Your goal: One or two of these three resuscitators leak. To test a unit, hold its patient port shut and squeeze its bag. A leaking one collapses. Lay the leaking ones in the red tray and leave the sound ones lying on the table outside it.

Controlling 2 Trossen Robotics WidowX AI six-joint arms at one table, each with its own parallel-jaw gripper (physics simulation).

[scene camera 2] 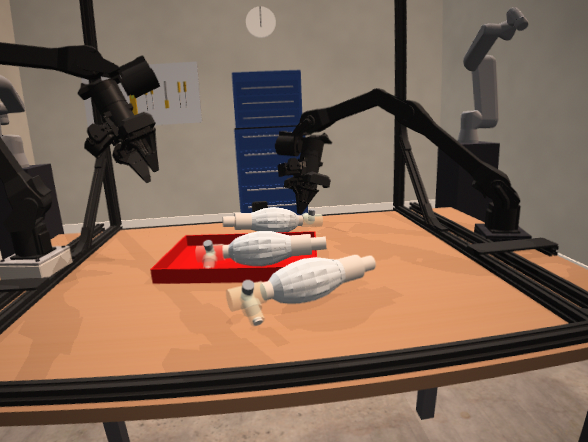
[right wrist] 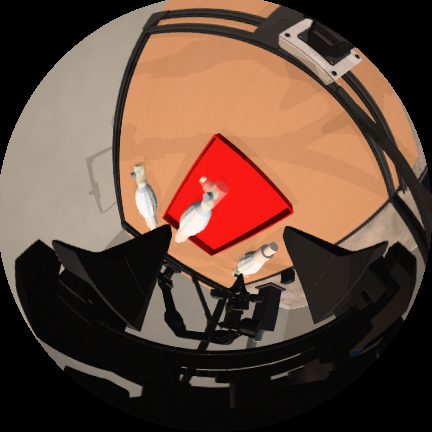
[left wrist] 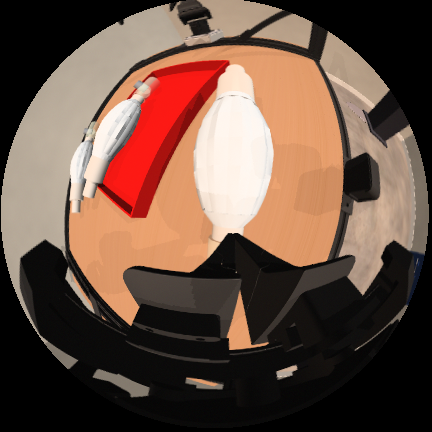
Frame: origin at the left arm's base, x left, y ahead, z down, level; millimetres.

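Seen in the pictures: left gripper, between the fingertips: [scene camera 2: 299, 213] [right wrist: 240, 273] [left wrist: 231, 238]; right gripper, between the fingertips: [scene camera 2: 152, 177] [right wrist: 229, 231]; left arm's base, origin of its link: [scene camera 2: 501, 229] [right wrist: 170, 268]; right arm's base, origin of its link: [scene camera 2: 34, 254] [left wrist: 202, 32].
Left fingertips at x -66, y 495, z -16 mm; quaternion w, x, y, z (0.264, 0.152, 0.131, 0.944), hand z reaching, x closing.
Observation:
Pixels of each thing's middle, then the offset from my left fingertips to it. Level surfaces: height alone.
- far resuscitator, middle of its body: [left wrist: 240, 153] [scene camera 2: 273, 220] [right wrist: 251, 263] dx +34, dy +64, dz +10 mm
- red tray, middle of its body: [left wrist: 143, 113] [scene camera 2: 242, 255] [right wrist: 213, 212] dx +242, dy +79, dz +29 mm
- middle resuscitator, middle of its body: [scene camera 2: 261, 251] [left wrist: 115, 129] [right wrist: 192, 217] dx +268, dy +29, dz +10 mm
- table, height of its surface: dz +44 mm
The far resuscitator [scene camera 2: 275, 220] [left wrist: 232, 160] [right wrist: 252, 262] lies on the table behind the red tray [scene camera 2: 165, 276] [left wrist: 160, 150] [right wrist: 250, 215]; its bag looks full and rounded. My left gripper [scene camera 2: 302, 207] [left wrist: 231, 238] is shut with nothing between its fingers, at this unit's valve end, which the fingers largely hide in the left wrist view. The middle resuscitator [scene camera 2: 260, 247] [left wrist: 116, 127] [right wrist: 195, 220] lies with its valve over the tray and its tail across a tray wall. The near resuscitator [scene camera 2: 309, 280] [left wrist: 81, 162] [right wrist: 146, 200] lies on the table outside the tray. My right gripper [scene camera 2: 151, 175] is open and empty, high above the table.
Black frame rails [scene camera 2: 300, 376] edge the table [scene camera 2: 425, 300], with an upright post [scene camera 2: 400, 100] at its back right. A blue drawer cabinet [scene camera 2: 267, 95] stands behind the table. The left arm reaches in over the back right part of the table.

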